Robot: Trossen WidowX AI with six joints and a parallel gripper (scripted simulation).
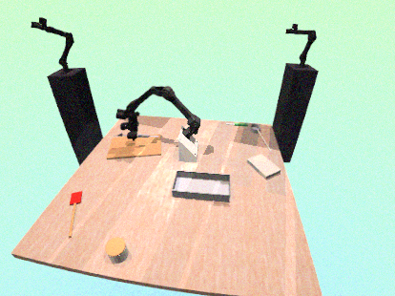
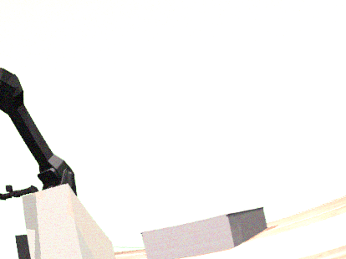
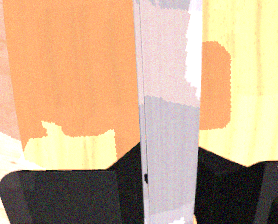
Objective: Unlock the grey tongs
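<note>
The wooden board lies 50 mm below my gripper tip. From my gripper tip the other things lie so: red spatula: 550 mm ahead, 180 mm to the right, 50 mm below; grey roasting tin: 470 mm to the left, 380 mm ahead, 30 mm below; green-handled tool: 750 mm to the left, 330 mm behind, 50 mm below.
</note>
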